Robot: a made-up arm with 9 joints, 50 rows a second.
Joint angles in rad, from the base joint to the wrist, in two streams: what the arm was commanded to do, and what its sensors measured. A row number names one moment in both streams.
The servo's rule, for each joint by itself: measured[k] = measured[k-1] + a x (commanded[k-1-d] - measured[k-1]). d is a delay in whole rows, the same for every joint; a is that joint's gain. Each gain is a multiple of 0.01, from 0.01 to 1. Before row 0 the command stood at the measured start. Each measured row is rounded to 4 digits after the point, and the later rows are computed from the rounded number. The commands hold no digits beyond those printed.
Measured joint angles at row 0: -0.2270, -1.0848, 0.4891, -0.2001, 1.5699, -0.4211, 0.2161, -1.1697, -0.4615
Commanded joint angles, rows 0 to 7: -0.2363, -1.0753, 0.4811, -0.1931, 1.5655, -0.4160, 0.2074, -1.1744, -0.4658; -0.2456, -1.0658, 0.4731, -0.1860, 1.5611, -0.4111, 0.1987, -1.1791, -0.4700; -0.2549, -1.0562, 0.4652, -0.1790, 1.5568, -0.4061, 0.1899, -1.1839, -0.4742; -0.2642, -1.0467, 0.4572, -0.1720, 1.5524, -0.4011, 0.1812, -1.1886, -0.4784; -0.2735, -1.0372, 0.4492, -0.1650, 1.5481, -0.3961, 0.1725, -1.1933, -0.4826; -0.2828, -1.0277, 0.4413, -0.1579, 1.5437, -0.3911, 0.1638, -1.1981, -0.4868; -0.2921, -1.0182, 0.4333, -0.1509, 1.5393, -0.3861, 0.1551, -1.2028, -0.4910; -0.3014, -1.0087, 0.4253, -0.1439, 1.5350, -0.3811, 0.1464, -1.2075, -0.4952
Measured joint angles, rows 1 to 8: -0.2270, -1.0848, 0.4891, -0.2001, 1.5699, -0.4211, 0.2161, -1.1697, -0.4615; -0.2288, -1.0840, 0.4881, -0.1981, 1.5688, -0.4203, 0.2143, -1.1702, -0.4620; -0.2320, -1.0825, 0.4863, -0.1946, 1.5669, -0.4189, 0.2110, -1.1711, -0.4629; -0.2364, -1.0804, 0.4838, -0.1901, 1.5644, -0.4170, 0.2066, -1.1724, -0.4641; -0.2417, -1.0777, 0.4806, -0.1849, 1.5614, -0.4146, 0.2013, -1.1740, -0.4657; -0.2477, -1.0745, 0.4768, -0.1791, 1.5581, -0.4118, 0.1953, -1.1759, -0.4676; -0.2544, -1.0708, 0.4725, -0.1730, 1.5545, -0.4087, 0.1887, -1.1781, -0.4697; -0.2616, -1.0666, 0.4678, -0.1666, 1.5507, -0.4053, 0.1816, -1.1806, -0.4720
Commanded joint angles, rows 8 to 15: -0.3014, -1.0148, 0.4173, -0.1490, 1.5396, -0.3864, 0.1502, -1.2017, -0.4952; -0.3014, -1.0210, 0.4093, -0.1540, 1.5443, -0.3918, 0.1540, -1.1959, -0.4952; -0.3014, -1.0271, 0.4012, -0.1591, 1.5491, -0.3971, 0.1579, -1.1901, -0.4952; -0.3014, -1.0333, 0.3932, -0.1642, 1.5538, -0.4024, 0.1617, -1.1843, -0.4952; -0.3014, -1.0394, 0.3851, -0.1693, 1.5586, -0.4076, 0.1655, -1.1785, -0.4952; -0.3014, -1.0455, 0.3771, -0.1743, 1.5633, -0.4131, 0.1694, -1.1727, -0.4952; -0.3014, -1.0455, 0.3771, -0.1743, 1.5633, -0.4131, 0.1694, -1.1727, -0.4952; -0.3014, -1.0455, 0.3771, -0.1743, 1.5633, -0.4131, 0.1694, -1.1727, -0.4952
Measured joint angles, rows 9 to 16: -0.2692, -1.0620, 0.4627, -0.1600, 1.5468, -0.4017, 0.1742, -1.1833, -0.4746; -0.2753, -1.0582, 0.4573, -0.1568, 1.5450, -0.3994, 0.1692, -1.1851, -0.4769; -0.2803, -1.0552, 0.4515, -0.1560, 1.5448, -0.3983, 0.1660, -1.1862, -0.4789; -0.2843, -1.0530, 0.4455, -0.1569, 1.5459, -0.3981, 0.1643, -1.1866, -0.4807; -0.2875, -1.0514, 0.4392, -0.1590, 1.5479, -0.3987, 0.1638, -1.1864, -0.4823; -0.2901, -1.0504, 0.4327, -0.1620, 1.5506, -0.4000, 0.1642, -1.1856, -0.4837; -0.2922, -1.0500, 0.4260, -0.1656, 1.5538, -0.4020, 0.1653, -1.1843, -0.4850; -0.2939, -1.0496, 0.4201, -0.1681, 1.5562, -0.4037, 0.1662, -1.1831, -0.4861
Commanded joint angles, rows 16 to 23: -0.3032, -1.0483, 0.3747, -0.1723, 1.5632, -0.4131, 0.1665, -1.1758, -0.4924; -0.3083, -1.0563, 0.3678, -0.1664, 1.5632, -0.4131, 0.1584, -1.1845, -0.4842; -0.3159, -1.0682, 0.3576, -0.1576, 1.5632, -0.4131, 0.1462, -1.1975, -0.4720; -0.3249, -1.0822, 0.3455, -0.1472, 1.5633, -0.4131, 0.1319, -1.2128, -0.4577; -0.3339, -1.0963, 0.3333, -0.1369, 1.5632, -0.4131, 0.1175, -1.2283, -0.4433; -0.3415, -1.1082, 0.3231, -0.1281, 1.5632, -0.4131, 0.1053, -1.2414, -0.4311; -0.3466, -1.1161, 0.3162, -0.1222, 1.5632, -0.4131, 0.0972, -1.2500, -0.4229; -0.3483, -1.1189, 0.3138, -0.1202, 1.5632, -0.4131, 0.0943, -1.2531, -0.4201
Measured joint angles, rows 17 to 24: -0.2953, -1.0493, 0.4149, -0.1699, 1.5580, -0.4051, 0.1669, -1.1821, -0.4871; -0.2968, -1.0492, 0.4101, -0.1706, 1.5593, -0.4063, 0.1668, -1.1815, -0.4877; -0.2990, -1.0498, 0.4050, -0.1694, 1.5603, -0.4073, 0.1650, -1.1818, -0.4873; -0.3022, -1.0513, 0.3993, -0.1660, 1.5610, -0.4082, 0.1611, -1.1834, -0.4856; -0.3065, -1.0538, 0.3928, -0.1605, 1.5616, -0.4089, 0.1550, -1.1863, -0.4825; -0.3117, -1.0572, 0.3857, -0.1537, 1.5620, -0.4095, 0.1471, -1.1905, -0.4782; -0.3174, -1.0613, 0.3782, -0.1463, 1.5623, -0.4100, 0.1383, -1.1956, -0.4730; -0.3229, -1.0657, 0.3708, -0.1393, 1.5625, -0.4105, 0.1297, -1.2010, -0.4675
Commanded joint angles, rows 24 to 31: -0.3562, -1.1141, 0.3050, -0.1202, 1.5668, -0.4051, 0.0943, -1.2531, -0.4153; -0.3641, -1.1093, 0.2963, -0.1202, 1.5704, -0.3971, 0.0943, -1.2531, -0.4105; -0.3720, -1.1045, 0.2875, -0.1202, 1.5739, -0.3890, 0.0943, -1.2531, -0.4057; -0.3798, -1.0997, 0.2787, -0.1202, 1.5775, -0.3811, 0.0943, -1.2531, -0.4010; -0.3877, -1.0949, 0.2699, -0.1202, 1.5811, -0.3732, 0.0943, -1.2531, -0.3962; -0.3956, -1.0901, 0.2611, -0.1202, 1.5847, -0.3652, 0.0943, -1.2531, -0.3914; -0.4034, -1.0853, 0.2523, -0.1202, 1.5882, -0.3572, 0.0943, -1.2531, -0.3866; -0.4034, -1.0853, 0.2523, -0.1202, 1.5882, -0.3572, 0.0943, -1.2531, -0.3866
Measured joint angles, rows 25 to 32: -0.3277, -1.0700, 0.3640, -0.1338, 1.5627, -0.4109, 0.1223, -1.2062, -0.4623; -0.3331, -1.0735, 0.3569, -0.1299, 1.5637, -0.4100, 0.1164, -1.2109, -0.4571; -0.3390, -1.0764, 0.3496, -0.1271, 1.5654, -0.4081, 0.1118, -1.2151, -0.4520; -0.3453, -1.0786, 0.3421, -0.1251, 1.5675, -0.4052, 0.1081, -1.2189, -0.4469; -0.3519, -1.0803, 0.3345, -0.1237, 1.5700, -0.4016, 0.1052, -1.2223, -0.4419; -0.3587, -1.0815, 0.3267, -0.1227, 1.5728, -0.3973, 0.1029, -1.2254, -0.4369; -0.3657, -1.0822, 0.3188, -0.1220, 1.5758, -0.3925, 0.1011, -1.2282, -0.4319; -0.3729, -1.0824, 0.3108, -0.1215, 1.5789, -0.3872, 0.0997, -1.2307, -0.4269
